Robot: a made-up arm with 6 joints. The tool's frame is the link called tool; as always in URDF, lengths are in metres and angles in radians. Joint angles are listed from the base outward.
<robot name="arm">
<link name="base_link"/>
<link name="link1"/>
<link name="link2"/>
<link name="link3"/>
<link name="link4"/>
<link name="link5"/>
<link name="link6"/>
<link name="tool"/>
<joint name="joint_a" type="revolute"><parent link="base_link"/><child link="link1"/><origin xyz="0 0 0.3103" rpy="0 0 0"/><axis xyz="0 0 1"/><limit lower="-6.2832" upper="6.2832"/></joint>
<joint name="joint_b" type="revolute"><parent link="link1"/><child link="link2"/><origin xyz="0 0 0" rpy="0 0 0"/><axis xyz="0 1 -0.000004"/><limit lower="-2.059" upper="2.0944"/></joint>
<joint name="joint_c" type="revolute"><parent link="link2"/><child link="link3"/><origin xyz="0.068 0 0.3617" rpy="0 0 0"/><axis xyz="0 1 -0.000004"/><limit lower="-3.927" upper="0.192"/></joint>
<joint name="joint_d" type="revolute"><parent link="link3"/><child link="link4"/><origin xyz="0.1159 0 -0.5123" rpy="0 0 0"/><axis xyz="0 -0.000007 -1"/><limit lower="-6.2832" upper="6.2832"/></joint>
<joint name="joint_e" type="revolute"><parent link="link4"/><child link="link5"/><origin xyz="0 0 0" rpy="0 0 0"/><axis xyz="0 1 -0.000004"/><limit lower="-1.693" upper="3.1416"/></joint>
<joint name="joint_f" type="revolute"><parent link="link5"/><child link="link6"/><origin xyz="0.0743 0 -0.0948" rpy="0 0 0"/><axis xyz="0 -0.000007 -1"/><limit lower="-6.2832" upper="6.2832"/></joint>
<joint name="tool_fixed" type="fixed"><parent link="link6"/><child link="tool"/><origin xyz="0 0 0" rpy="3.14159 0 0"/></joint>
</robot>
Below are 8 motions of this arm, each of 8 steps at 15 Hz.
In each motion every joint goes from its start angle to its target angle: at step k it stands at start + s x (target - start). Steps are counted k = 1, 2, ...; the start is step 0. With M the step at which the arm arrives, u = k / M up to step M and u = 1 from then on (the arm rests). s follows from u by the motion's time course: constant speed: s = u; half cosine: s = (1 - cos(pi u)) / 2; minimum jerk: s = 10 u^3 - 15 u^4 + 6 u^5.
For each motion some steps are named. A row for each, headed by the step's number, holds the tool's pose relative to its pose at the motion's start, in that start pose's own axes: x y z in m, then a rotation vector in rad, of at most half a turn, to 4 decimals.
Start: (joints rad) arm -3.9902 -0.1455 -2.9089 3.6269 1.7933 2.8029
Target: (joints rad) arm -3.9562 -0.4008 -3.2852 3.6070 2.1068 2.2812
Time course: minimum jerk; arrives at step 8
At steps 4, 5, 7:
4: 0.0988 -0.0617 0.2118 -0.2422 0.3672 -0.1198
5: 0.1593 -0.0742 0.2976 -0.3877 0.5081 -0.1708
7: 0.2384 -0.0771 0.3861 -0.5805 0.6475 -0.2229

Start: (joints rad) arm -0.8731 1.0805 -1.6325 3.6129 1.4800 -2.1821
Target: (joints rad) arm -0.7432 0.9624 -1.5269 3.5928 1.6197 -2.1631
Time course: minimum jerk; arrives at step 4
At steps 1, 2, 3, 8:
1: -0.0060 -0.0109 -0.0024 0.0182 -0.0044 0.0077
2: -0.0277 -0.0526 -0.0131 0.0875 -0.0209 0.0392
3: -0.0474 -0.0946 -0.0264 0.1558 -0.0366 0.0739
8: -0.0522 -0.1056 -0.0303 0.1735 -0.0407 0.0834

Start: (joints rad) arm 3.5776 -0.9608 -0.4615 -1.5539 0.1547 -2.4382
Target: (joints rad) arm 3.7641 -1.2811 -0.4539 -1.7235 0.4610 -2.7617
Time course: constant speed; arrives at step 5
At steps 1, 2, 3, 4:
1: -0.0138 -0.0106 -0.0216 0.0687 -0.0237 -0.0908
2: -0.0258 -0.0220 -0.0442 0.1418 -0.0429 -0.1745
3: -0.0360 -0.0340 -0.0679 0.2186 -0.0570 -0.2508
4: -0.0442 -0.0468 -0.0924 0.2985 -0.0656 -0.3193

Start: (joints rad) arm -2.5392 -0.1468 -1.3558 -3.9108 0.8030 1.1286
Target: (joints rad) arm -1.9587 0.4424 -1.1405 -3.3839 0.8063 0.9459
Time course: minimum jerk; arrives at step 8
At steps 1, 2, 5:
1: 0.0109 0.0000 0.0023 0.0003 0.0060 0.0137
2: 0.0710 0.0030 0.0132 0.0032 0.0407 0.0865
5: 0.4851 0.1268 -0.0190 0.0838 0.3819 0.4866

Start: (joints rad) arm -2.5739 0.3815 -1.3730 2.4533 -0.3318 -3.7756
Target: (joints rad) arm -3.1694 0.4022 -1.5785 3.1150 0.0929 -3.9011
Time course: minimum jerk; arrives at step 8
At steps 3, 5, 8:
3: -0.0900 0.0422 0.0128 -0.1010 0.0229 0.2625
5: -0.2571 0.1033 0.0057 -0.3680 0.0175 0.6575
8: -0.3714 0.1309 -0.0198 -0.5843 -0.0180 0.8693

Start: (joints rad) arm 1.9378 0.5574 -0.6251 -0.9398 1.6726 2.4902
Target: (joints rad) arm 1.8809 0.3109 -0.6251 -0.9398 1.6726 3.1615
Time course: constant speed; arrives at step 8
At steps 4, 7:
4: 0.0553 -0.0011 -0.0075 -0.0016 -0.0802 0.4338
7: 0.0973 0.0015 -0.0098 -0.0212 -0.1392 0.7598

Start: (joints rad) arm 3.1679 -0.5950 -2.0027 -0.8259 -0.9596 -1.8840
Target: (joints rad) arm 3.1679 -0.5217 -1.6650 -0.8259 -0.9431 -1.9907
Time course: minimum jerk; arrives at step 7
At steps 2, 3, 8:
2: 0.0304 -0.0158 -0.0099 0.0326 0.0373 0.0203
3: 0.0774 -0.0376 -0.0281 0.0817 0.0960 0.0516
8: 0.2083 -0.0805 -0.0964 0.2121 0.2691 0.1405

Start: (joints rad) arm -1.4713 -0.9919 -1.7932 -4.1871 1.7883 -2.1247
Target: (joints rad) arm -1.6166 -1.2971 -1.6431 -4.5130 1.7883 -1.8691
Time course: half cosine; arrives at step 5
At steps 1, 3, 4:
1: 0.0091 -0.0060 0.0108 0.0266 -0.0382 0.0190
3: 0.0548 -0.0481 0.0738 0.1583 -0.2779 0.1292
4: 0.0711 -0.0706 0.1012 0.2034 -0.3932 0.1767

